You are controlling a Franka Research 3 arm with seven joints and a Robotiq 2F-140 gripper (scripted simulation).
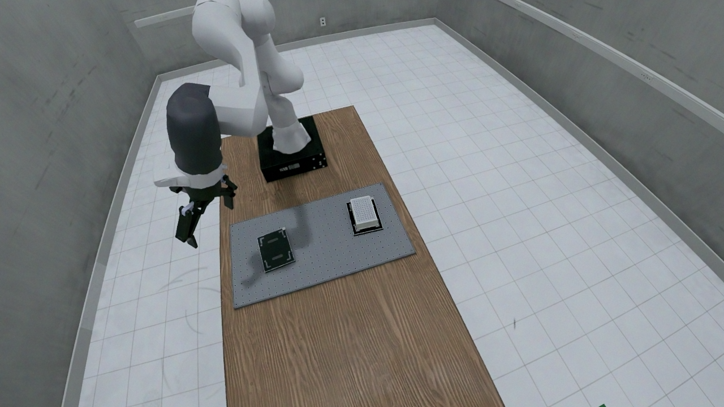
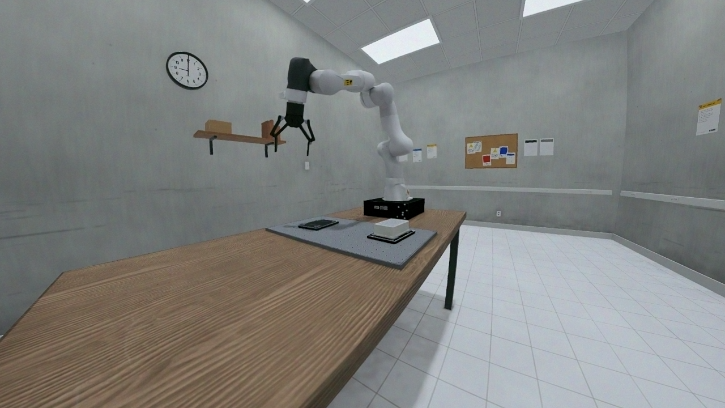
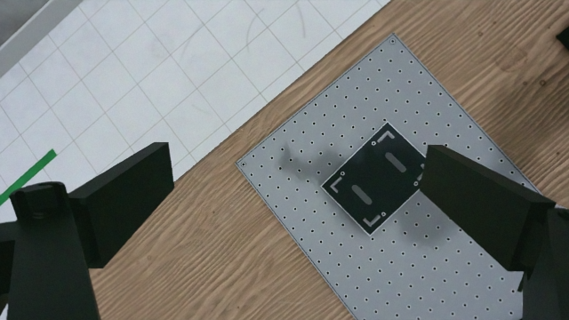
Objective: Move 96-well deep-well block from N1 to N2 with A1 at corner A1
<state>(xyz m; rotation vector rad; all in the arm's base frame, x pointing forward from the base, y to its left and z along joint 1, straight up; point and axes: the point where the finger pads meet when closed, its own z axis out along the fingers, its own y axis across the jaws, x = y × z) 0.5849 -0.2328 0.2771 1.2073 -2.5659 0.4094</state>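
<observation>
My gripper is now 120 mm past the white 96-well deep-well block, 460 mm to the right of it and 330 mm above it. From my hand the other things lie so: plate nest N1 (120 mm behind, 460 mm to the left, 350 mm below); A1 mark (160 mm behind, 120 mm to the left, 350 mm below); plate nest N2 (80 mm behind, 80 mm to the left, 350 mm below).
</observation>
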